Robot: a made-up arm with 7 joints.
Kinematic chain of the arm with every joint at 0, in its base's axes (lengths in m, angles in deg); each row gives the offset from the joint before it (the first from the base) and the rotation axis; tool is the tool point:
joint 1: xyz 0 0 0.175 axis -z
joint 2: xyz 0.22 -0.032 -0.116 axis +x
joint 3: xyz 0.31 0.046 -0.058 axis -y
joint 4: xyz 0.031 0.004 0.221 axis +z
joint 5: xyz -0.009 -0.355 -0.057 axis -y
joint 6: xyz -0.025 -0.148 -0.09 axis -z
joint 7: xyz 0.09 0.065 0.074 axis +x
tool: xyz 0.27 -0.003 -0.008
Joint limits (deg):
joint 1: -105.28..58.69
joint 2: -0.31..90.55
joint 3: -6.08..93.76
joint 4: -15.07..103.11
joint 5: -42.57..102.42
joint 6: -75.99..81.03
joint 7: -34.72..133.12
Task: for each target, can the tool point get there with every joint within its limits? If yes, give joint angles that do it. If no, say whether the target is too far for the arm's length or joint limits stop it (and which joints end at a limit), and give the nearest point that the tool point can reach.
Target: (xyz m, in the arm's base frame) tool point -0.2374 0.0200 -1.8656
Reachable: no: too far | nearest point -0.1455 0.2471 -0.7477 | short by 1.144 m
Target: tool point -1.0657 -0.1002 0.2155
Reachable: no: joint limits stop it (at a limit: joint 1, joint 2, joint 3) | nearest point -0.5589 -0.3831 0.1822 | short by 0.581 m
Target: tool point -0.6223 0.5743 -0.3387
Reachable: no: joint limits stop it (at a limit: joint 1, joint 2, joint 3, joint 4, joint 5) | nearest point -0.5316 0.7639 -0.1086 | short by 0.312 m
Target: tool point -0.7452 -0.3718 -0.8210
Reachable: no: joint limits stop it (at a limit: joint 1, joint 4, joint 5) | nearest point -0.3732 -0.4435 -0.5116 | short by 0.489 m
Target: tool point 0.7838 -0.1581 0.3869
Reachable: yes | joints -15.58 47.84 59.52 48.85 -5.84 -4.41 60.38
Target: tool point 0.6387 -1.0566 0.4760
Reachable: yes | joints 42.05 58.75 29.77 87.22 4.28 64.23 -21.02
